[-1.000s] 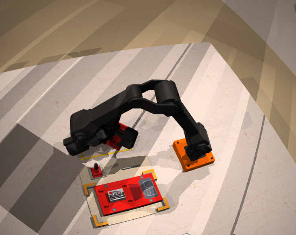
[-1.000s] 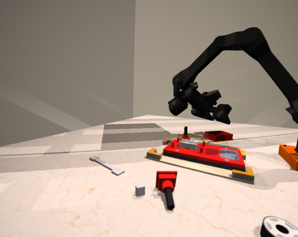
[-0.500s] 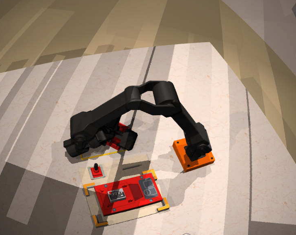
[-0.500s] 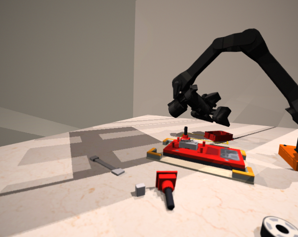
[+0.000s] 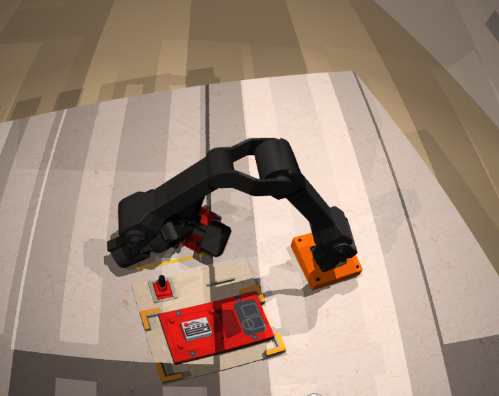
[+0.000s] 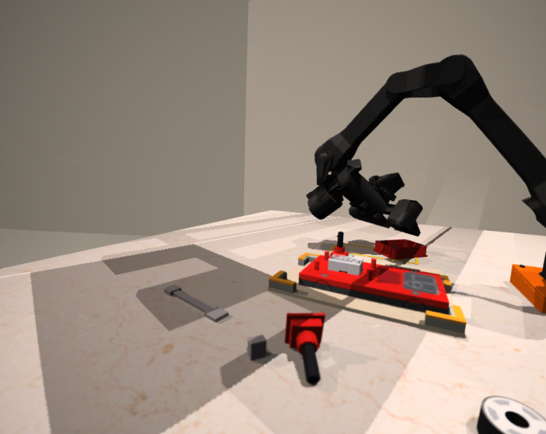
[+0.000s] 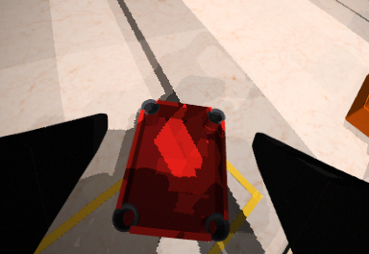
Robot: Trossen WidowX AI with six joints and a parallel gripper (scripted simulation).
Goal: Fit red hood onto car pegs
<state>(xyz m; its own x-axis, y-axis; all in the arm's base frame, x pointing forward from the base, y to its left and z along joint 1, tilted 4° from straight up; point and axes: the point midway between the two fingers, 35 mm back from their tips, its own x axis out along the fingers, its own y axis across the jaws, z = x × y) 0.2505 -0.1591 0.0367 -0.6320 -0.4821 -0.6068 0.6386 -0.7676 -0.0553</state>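
Now: the red hood 5 cm below my gripper tip and 1 cm to the left of it. Round my gripper tip: grey bar 40 cm to the left, 27 cm ahead, 5 cm below; then grey engine block 24 cm to the left, 10 cm ahead, 3 cm below; then jig 23 cm to the left, 7 cm ahead, 4 cm below.
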